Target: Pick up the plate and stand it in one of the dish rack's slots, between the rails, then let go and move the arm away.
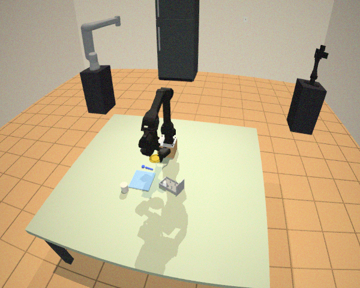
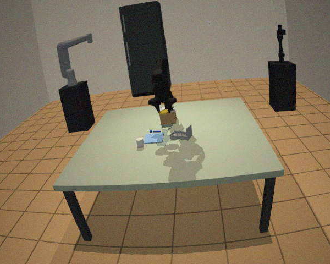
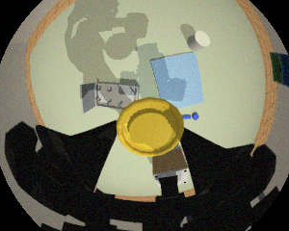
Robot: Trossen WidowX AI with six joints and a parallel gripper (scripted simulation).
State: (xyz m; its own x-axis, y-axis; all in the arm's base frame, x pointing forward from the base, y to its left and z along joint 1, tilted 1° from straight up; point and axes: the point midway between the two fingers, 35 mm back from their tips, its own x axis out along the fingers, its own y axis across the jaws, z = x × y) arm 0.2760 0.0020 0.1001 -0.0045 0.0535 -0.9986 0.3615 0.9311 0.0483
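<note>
Right now the dish rack is 140 mm below my gripper tip, 100 mm to the left of it and 30 mm ahead of it. The rest, counted from my gripper tip: white cup 160 mm to the right, 140 mm below, 130 mm ahead; then yellow plate 10 mm above; then blue mat 160 mm below, 90 mm to the right, 30 mm ahead.
</note>
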